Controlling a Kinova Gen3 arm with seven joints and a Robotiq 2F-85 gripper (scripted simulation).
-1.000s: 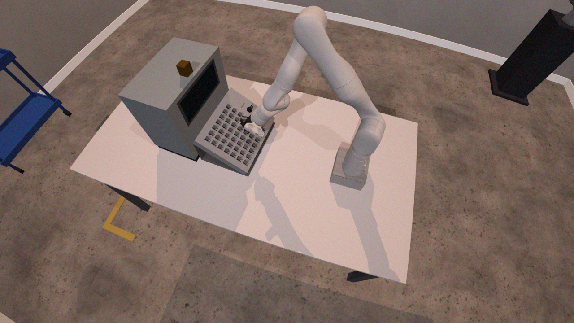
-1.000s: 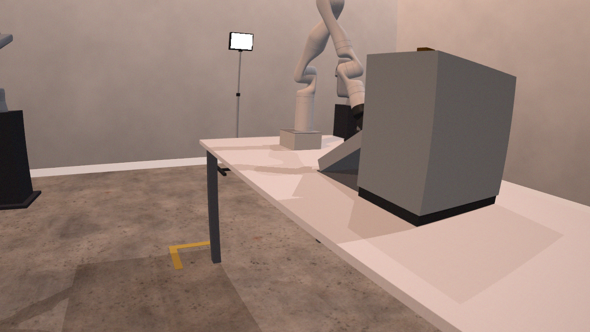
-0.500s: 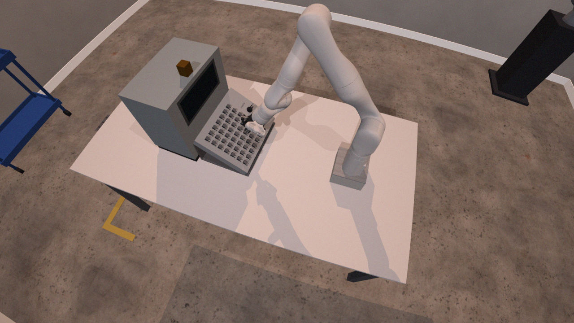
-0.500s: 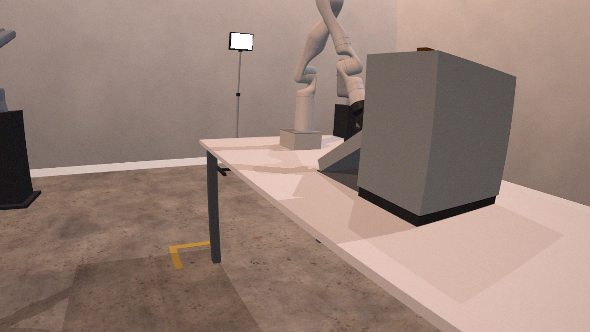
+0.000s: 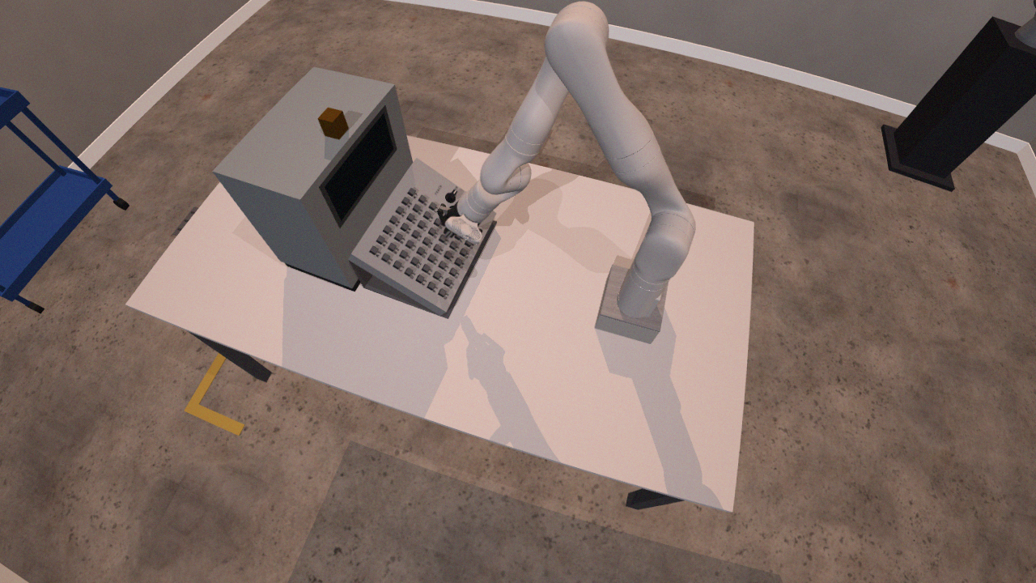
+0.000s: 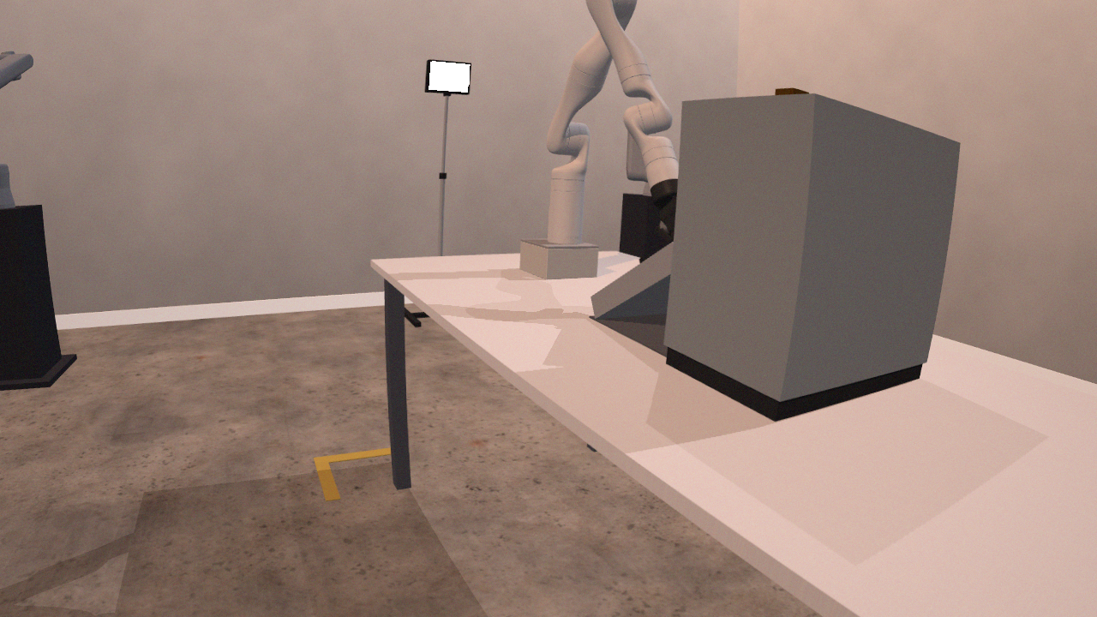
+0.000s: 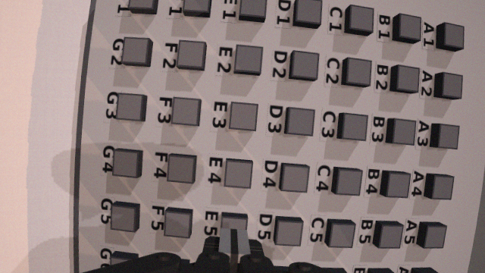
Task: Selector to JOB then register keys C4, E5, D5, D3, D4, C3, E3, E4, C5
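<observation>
The key E5 is 4 cm below my hand and 3 cm ahead of it. Round my hand: key C5: 9 cm ahead, 1 cm below; key E3: 7 cm to the left, 4 cm below, 3 cm ahead; key D5: 6 cm ahead, 3 cm below.
</observation>
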